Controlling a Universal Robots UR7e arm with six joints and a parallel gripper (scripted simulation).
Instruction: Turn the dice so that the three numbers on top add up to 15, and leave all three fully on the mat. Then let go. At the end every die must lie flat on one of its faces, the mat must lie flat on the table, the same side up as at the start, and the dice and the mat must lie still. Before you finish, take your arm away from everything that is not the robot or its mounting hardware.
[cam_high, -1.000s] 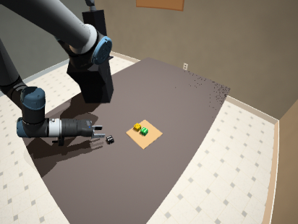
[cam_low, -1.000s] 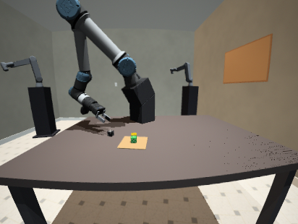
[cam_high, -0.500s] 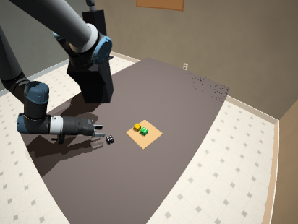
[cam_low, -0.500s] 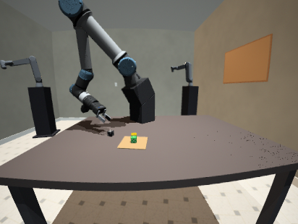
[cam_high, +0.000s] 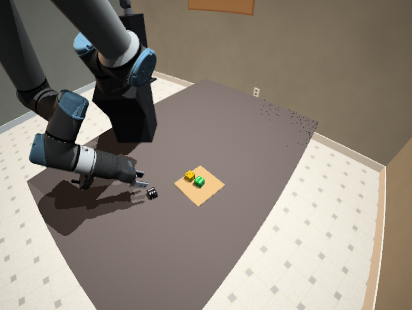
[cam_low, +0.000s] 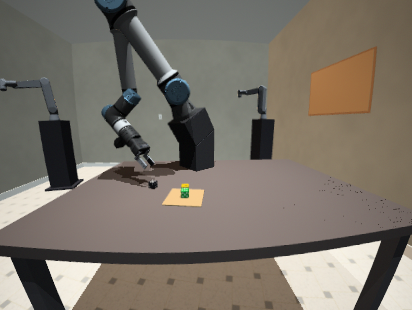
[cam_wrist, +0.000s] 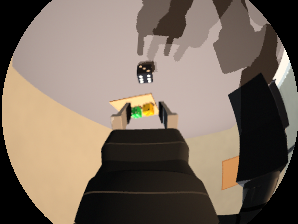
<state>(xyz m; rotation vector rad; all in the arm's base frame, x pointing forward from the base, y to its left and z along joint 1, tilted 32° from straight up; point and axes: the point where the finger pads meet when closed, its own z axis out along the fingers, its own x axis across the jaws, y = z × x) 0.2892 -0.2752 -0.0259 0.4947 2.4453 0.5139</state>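
Now: hand 1 cm short of the black die, 2 cm to the right of it and 10 cm above it. The rest, counted from my hand: yellow die (11 cm ahead, 15 cm to the left, 9 cm below); then green die (15 cm ahead, 14 cm to the left, 9 cm below); then tan mat (15 cm ahead, 14 cm to the left, 11 cm below).
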